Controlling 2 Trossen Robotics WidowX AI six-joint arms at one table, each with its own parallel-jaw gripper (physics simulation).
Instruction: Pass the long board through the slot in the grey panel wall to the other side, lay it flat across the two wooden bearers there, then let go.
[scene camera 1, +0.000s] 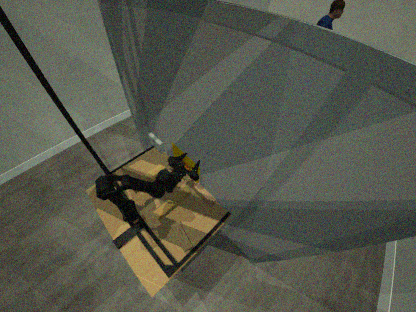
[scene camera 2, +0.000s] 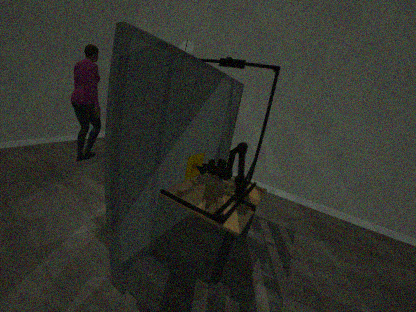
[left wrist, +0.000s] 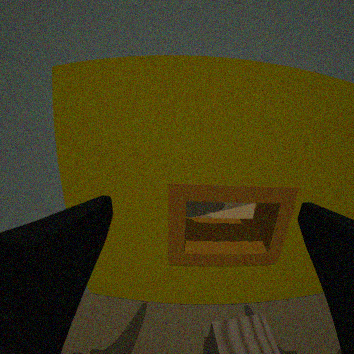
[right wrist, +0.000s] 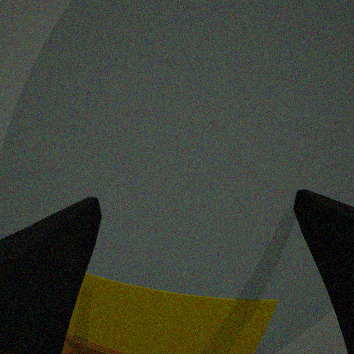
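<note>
A yellow upright panel stands at the table's far edge. In the left wrist view an orange-rimmed rectangular slot opens through it, with pale and orange surfaces showing behind. My left gripper is open and empty, facing the panel with the slot between its fingers in view. My right gripper is open and empty, pointing over the panel's upper part. The long board and the two bearers cannot be made out clearly.
A tall grey partition rises behind the yellow panel. The wooden table carries dark rails and shadows. A pale ribbed piece lies low in the left wrist view. A white piece is beyond the table's back edge.
</note>
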